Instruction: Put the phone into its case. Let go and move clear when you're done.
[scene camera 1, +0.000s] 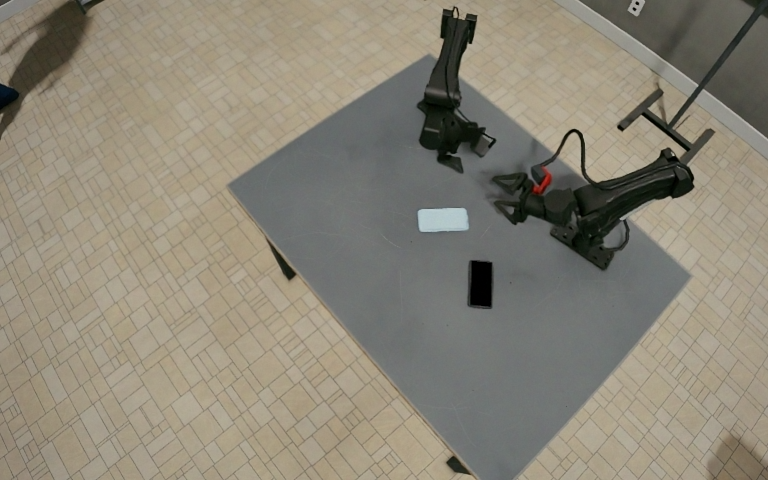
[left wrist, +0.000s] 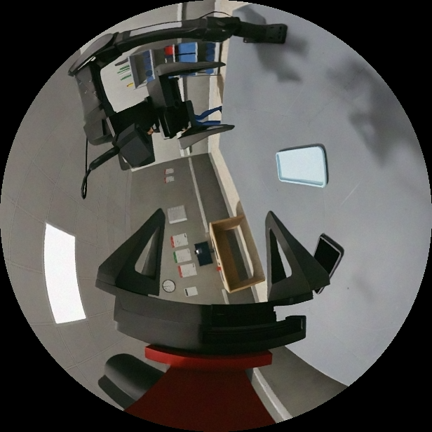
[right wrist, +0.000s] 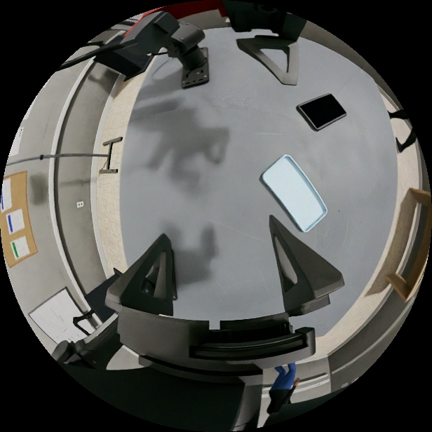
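Note:
The light blue phone case (scene camera 1: 443, 219) (left wrist: 302, 166) (right wrist: 295, 192) lies flat on the grey table, its raised rim and open side facing up. The black phone (scene camera 1: 480, 284) (left wrist: 328, 255) (right wrist: 322, 111) lies flat, screen up, below and right of the case in scene camera 1, apart from it. A finger partly covers it in the left wrist view. My left gripper (scene camera 1: 494, 191) (left wrist: 214, 213) is open and empty, above the table to the right of the case. My right gripper (scene camera 1: 476, 157) (left wrist: 229, 94) (right wrist: 214, 229) is open and empty, above the table beyond the case.
The grey table (scene camera 1: 351, 226) (right wrist: 350, 160) has its edges showing in scene camera 1. The two grippers are fairly near each other there. The left arm's base (scene camera 1: 583, 247) (right wrist: 195, 80) stands near the table's right edge. A dark metal stand (scene camera 1: 668, 130) is on the floor beyond.

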